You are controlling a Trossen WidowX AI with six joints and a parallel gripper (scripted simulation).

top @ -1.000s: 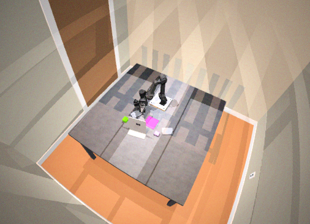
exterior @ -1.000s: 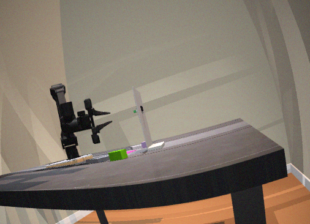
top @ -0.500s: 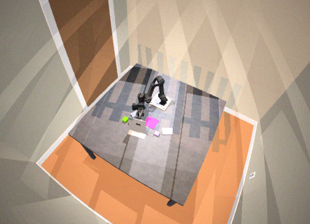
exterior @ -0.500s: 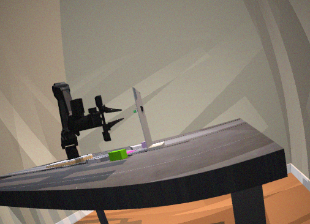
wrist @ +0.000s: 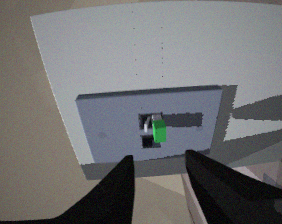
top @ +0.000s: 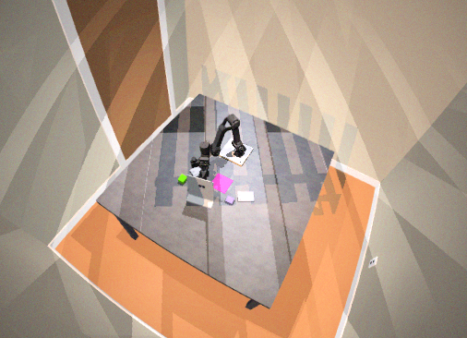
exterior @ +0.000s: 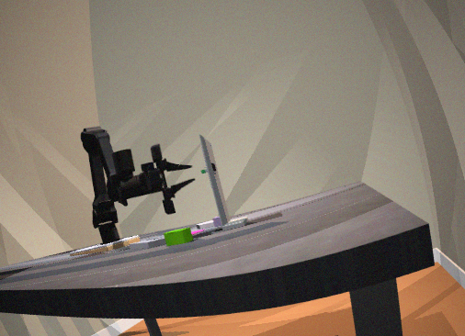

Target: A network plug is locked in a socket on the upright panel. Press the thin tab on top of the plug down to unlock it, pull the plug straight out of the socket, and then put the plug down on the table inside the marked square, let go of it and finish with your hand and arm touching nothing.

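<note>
Now: the upright grey panel 60 mm ahead of my gripper tip, 20 mm to the left of it and 60 mm below it.
</note>
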